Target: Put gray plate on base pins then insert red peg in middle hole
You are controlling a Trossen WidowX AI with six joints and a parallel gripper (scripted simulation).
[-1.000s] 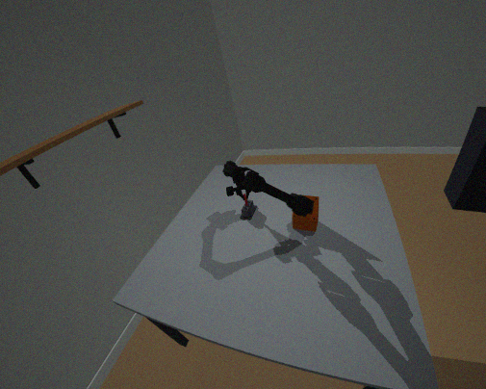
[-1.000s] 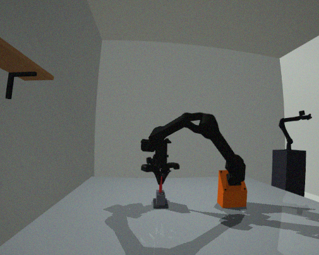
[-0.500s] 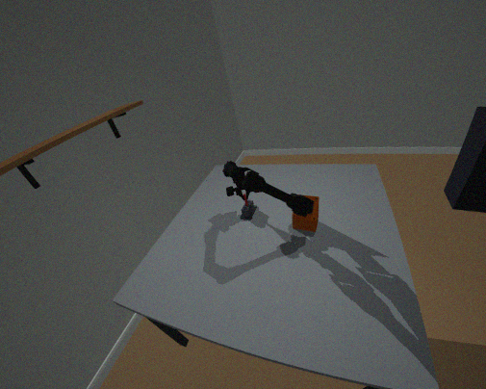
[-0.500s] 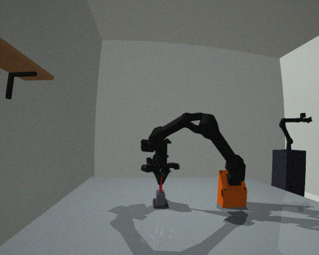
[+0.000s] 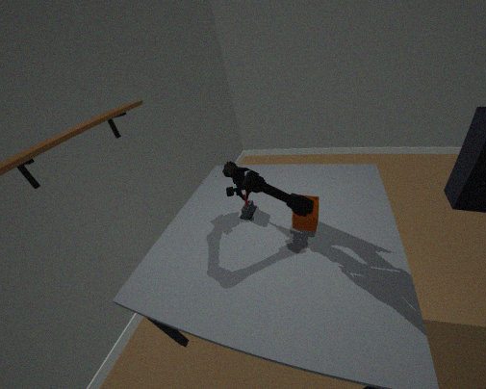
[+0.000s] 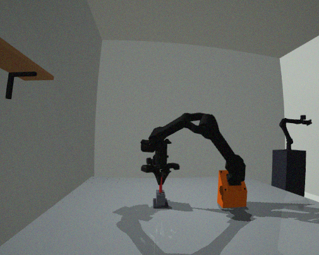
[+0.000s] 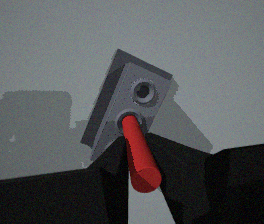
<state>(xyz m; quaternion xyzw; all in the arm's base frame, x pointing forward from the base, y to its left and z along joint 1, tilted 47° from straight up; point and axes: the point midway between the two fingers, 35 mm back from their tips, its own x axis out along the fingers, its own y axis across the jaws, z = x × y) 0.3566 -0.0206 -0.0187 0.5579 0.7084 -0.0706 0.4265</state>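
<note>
Now: the red peg 1 cm below my gripper tip. From my gripper tip the other things lie so: gray plate: 5 cm below.
</note>
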